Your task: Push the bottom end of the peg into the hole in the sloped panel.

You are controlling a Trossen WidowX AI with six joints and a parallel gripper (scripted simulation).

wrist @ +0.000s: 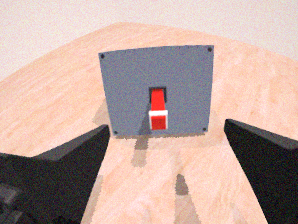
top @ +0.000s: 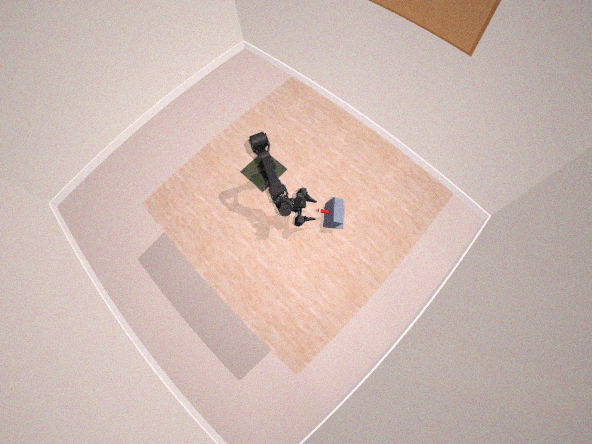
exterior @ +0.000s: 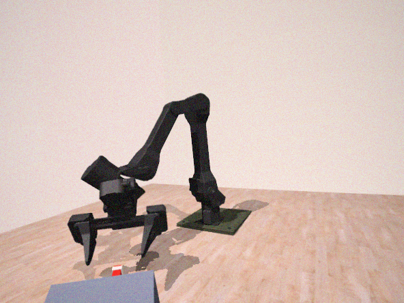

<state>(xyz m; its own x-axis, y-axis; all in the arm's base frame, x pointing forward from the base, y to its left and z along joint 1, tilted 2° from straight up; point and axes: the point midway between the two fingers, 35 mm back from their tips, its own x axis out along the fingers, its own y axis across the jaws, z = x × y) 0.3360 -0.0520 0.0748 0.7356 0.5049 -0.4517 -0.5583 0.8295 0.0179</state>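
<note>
My gripper tip is 20 mm to the right of the peg, 20 mm short of it and 20 mm above it. Also, from my gripper tip: sloped panel (70 mm ahead, 50 mm to the left, 40 mm below).
</note>
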